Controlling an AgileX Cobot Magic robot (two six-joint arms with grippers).
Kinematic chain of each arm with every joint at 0, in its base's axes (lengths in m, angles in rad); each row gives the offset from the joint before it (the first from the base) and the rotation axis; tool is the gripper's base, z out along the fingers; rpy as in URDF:
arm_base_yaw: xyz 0 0 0.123 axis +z
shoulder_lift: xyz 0 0 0 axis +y
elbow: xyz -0.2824 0 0.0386 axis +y
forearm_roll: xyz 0.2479 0 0.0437 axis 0.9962 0 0.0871
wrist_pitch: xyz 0 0 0 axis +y
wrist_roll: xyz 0.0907 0 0.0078 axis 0.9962 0 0.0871
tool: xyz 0 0 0 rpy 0 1.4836 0
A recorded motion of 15 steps. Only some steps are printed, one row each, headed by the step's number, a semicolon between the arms.
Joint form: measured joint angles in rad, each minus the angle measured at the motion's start. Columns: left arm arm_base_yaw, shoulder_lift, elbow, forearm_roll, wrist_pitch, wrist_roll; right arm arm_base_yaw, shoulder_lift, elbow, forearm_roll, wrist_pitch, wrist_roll.
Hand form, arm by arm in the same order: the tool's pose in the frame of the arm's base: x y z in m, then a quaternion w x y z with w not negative. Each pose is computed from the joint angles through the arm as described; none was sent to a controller.
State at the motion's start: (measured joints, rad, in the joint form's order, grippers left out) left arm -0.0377 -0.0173 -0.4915 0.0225 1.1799 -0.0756; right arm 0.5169 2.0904 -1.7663 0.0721 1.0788 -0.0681
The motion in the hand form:
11: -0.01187 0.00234 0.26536 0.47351 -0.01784 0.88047 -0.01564; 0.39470 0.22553 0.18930 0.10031 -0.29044 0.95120 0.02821
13: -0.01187 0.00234 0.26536 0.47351 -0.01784 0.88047 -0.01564; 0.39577 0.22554 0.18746 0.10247 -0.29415 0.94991 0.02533
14: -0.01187 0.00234 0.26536 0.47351 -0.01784 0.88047 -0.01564; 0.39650 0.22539 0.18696 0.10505 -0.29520 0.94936 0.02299
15: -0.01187 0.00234 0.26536 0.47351 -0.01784 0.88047 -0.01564; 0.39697 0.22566 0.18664 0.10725 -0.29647 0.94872 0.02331
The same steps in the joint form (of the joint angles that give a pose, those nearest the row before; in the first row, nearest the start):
11: 0.0001 0.0000 0.0000 0.0000 0.0000 0.0000; 0.0000 0.0770 0.0000 -0.0593 -0.0303 -0.0129
13: 0.0001 0.0000 0.0000 0.0000 0.0000 0.0000; 0.0000 0.0813 0.0000 -0.0658 -0.0376 -0.0182
14: 0.0001 0.0000 0.0000 0.0000 0.0000 0.0000; 0.0000 0.0826 0.0000 -0.0721 -0.0430 -0.0179
15: 0.0001 0.0000 0.0000 0.0000 0.0000 0.0000; 0.0000 0.0836 0.0000 -0.0721 -0.0484 -0.0208

